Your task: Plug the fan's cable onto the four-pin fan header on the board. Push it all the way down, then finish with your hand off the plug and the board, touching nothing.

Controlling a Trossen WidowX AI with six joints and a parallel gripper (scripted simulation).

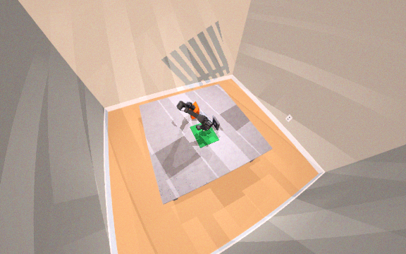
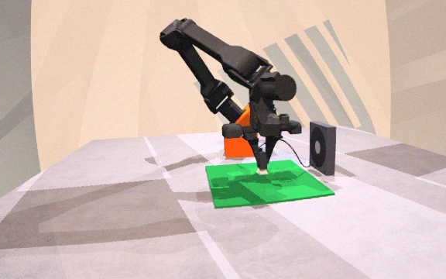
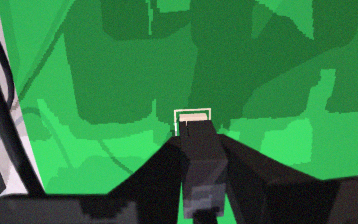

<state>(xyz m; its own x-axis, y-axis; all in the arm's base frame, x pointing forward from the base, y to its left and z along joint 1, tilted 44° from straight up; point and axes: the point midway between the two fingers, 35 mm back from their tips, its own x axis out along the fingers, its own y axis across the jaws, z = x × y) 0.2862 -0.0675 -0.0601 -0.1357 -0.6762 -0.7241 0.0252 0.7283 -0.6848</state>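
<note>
My gripper tip is now 10 mm past the white four-pin header and 30 mm above it. The rest, counted from my gripper tip: dark fan plug (10 mm behind, 10 mm above); green board (40 mm ahead, 10 mm to the right, 40 mm below); black fan (10 mm ahead, 150 mm to the left, 30 mm above).
</note>
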